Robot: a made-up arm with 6 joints. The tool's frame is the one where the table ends.
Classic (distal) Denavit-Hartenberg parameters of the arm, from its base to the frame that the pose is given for. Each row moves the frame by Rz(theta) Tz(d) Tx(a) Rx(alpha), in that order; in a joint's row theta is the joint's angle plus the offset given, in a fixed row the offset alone. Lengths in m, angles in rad.
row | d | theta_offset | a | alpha
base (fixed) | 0.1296 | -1.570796 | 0 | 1.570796
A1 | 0.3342 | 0 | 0.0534 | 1.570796
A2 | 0.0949 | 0 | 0.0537 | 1.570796
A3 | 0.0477 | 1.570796 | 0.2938 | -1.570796
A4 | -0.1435 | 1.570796 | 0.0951 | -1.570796
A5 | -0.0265 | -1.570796 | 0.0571 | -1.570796
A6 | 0.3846 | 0 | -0.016 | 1.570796
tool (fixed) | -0.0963 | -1.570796 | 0 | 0
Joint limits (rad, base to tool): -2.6..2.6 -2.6..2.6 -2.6..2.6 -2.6..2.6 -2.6..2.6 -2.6..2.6
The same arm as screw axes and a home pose.
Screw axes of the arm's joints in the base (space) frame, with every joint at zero. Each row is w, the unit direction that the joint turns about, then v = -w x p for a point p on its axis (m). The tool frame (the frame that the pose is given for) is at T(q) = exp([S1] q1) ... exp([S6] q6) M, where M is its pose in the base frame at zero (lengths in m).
S1: w -1 0 0 v 0 -0.1296 0
S2: w 0 0 -1 v 0.0534 -0.3342 0
S3: w 1 0 0 v 0 0.0347 0.1071
S4: w 0 1 0 v 0.2591 0 -0.2865
S5: w 0 0 1 v -0.2506 0.3816 0
S6: w -1 0 0 v 0 0.2856 -0.1935
M: xyz -0.7662 -0.2095 -0.3819 (m) rpy 0 0 0 (rad, as in URDF)
Joint limits (rad, base to tool): -2.6..2.6 -2.6..2.6 -2.6..2.6 -2.6..2.6 -2.6..2.6 -2.6..2.6

